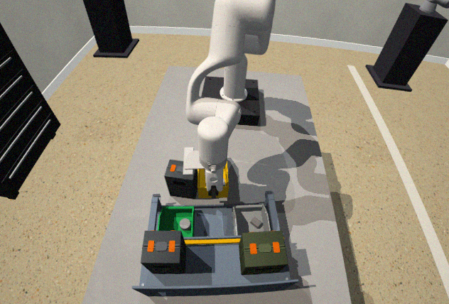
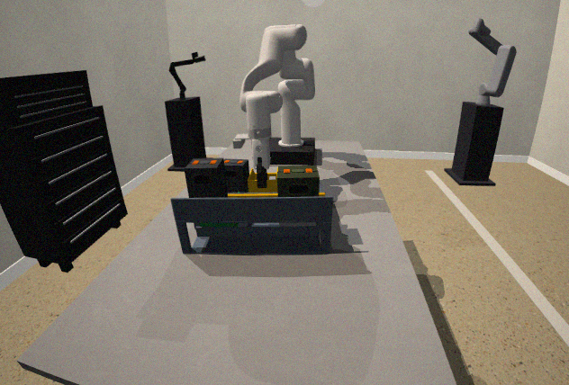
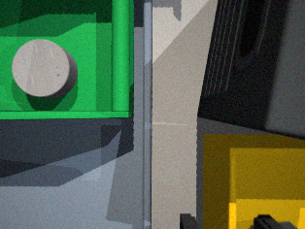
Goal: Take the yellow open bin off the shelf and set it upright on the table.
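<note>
Now: the yellow open bin 8 cm behind my hand, 4 cm below it and 1 cm to the right of it. Also, from my hand: green bin 15 cm ahead, 10 cm to the right, 3 cm below; then grey shelf 16 cm ahead, 2 cm to the left, 1 cm below; then grey bin 13 cm to the left, 12 cm ahead, 3 cm below.
</note>
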